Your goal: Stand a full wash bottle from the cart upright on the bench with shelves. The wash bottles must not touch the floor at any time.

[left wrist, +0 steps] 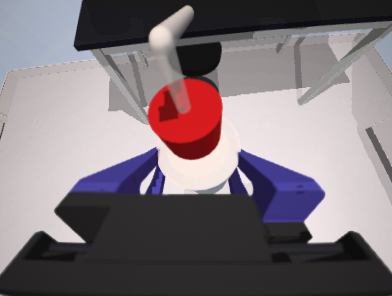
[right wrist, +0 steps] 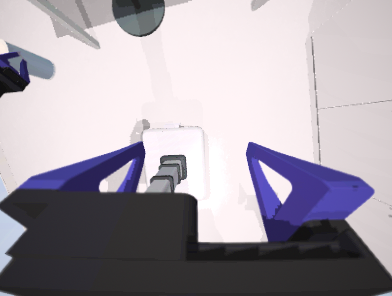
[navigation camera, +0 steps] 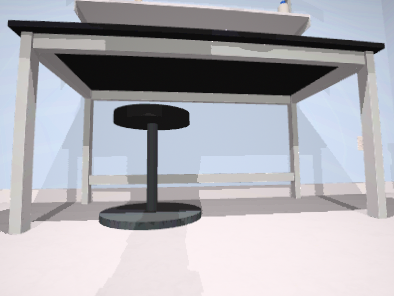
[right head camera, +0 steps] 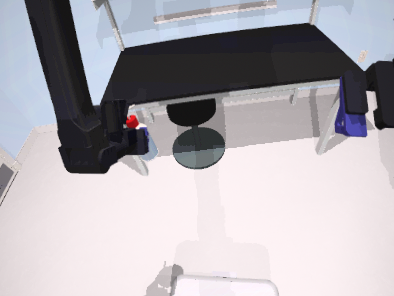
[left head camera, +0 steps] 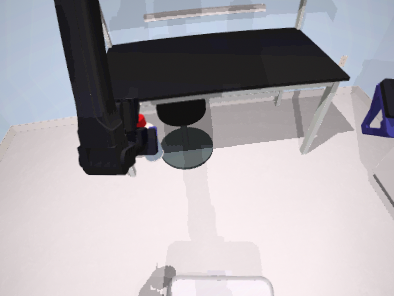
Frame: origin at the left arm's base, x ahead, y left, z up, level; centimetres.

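Seen in the pictures: left gripper, fingertip midpoint: (right wrist: 13, 54) (right head camera: 140, 136); right gripper, fingertip midpoint: (right wrist: 195, 147) (right head camera: 372, 129) (left head camera: 393, 131).
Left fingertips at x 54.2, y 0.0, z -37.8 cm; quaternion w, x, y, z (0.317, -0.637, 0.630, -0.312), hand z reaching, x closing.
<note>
A point is followed by its place in that frame.
A wash bottle with a red cap, white collar and bluish body (left head camera: 155, 153) (right head camera: 151, 151) {x 51.1, y -3.2, z -41.2 cm} (left wrist: 190, 120) {x 53.1, y 0.2, z -30.5 cm} (right wrist: 40, 66) {x 52.1, y -3.7, z -40.6 cm} is held cap up in my left gripper (left head camera: 150, 140) {x 54.2, y 0.0, z -37.8 cm} (right head camera: 142, 140) {x 54.2, y 0.0, z -37.8 cm} (left wrist: 196, 148) {x 54.2, y 0.0, z -37.8 cm} (right wrist: 17, 67), which is shut on it. The bottle is in the air in front of the bench's near edge; its fill level cannot be told. The bench with shelves (left head camera: 225, 55) (right head camera: 225, 60) (left wrist: 280, 14) (navigation camera: 200, 34) has a black top. My right gripper (right wrist: 195, 147) {x 32.5, y -45.1, z -14.6 cm} is open and empty, far to the right of the bottle. The cart does not show.
A round black stool (left head camera: 181, 112) (right head camera: 191, 112) (left wrist: 200, 59) (navigation camera: 151, 116) stands under the bench front. A shelf (navigation camera: 195, 19) runs above the bench top, with a blue-capped item near its right end. A cabinet (left wrist: 382, 137) {x 89.8, y -138.5, z -122.5 cm} (right wrist: 355, 140) {x 18.6, y -148.9, z -96.0 cm} stands at the right. My white base (left head camera: 220, 287) {x 26.6, y -22.7, z -115.0 cm} (right wrist: 192, 150) {x 13.4, y -38.7, z -115.1 cm} is at the near side.
</note>
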